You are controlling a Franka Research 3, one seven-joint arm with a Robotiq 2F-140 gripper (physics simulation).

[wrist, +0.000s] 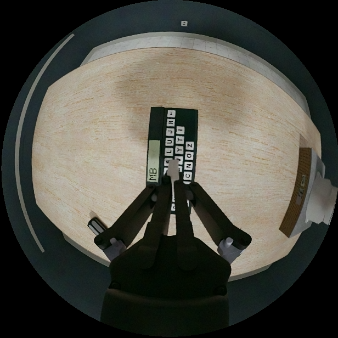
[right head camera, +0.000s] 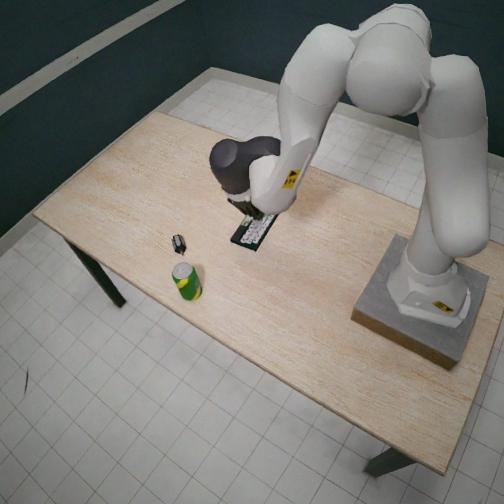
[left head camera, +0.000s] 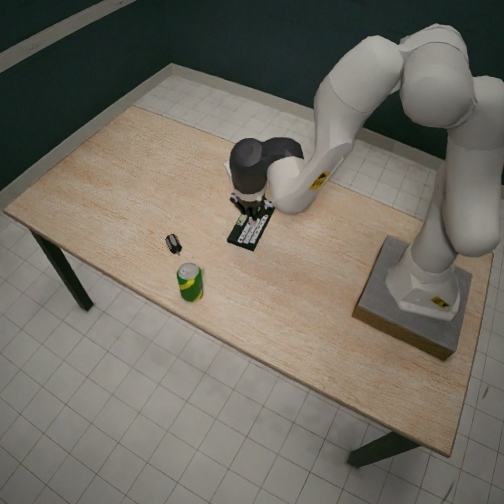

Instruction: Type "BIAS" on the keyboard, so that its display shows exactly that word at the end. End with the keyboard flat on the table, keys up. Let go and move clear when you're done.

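The dark green keyboard [left head camera: 239, 242] [right head camera: 240, 242] [wrist: 189, 118] lies flat on the table, white letter keys up. Its pale display [left head camera: 242, 220] [right head camera: 246, 220] [wrist: 155, 155] shows dark sideways characters in the wrist view that look like "MB". Rows with L, U, J, R, an arrow key [wrist: 171, 113], Y, T, I and C, N, O, Z are readable there. My gripper [left head camera: 256, 218] [right head camera: 259, 218] [wrist: 173, 166] is shut and empty, pointing down over the middle of the keys. It hides several keys beneath and behind it; contact with a key cannot be told.
A green and yellow can [left head camera: 190, 283] [right head camera: 187, 283] stands near the table's front edge. A small black and grey object [left head camera: 173, 243] [right head camera: 179, 243] [wrist: 96, 226] lies between the can and the table's left part. The robot's grey base block [left head camera: 372, 295] [right head camera: 375, 295] is at the right.
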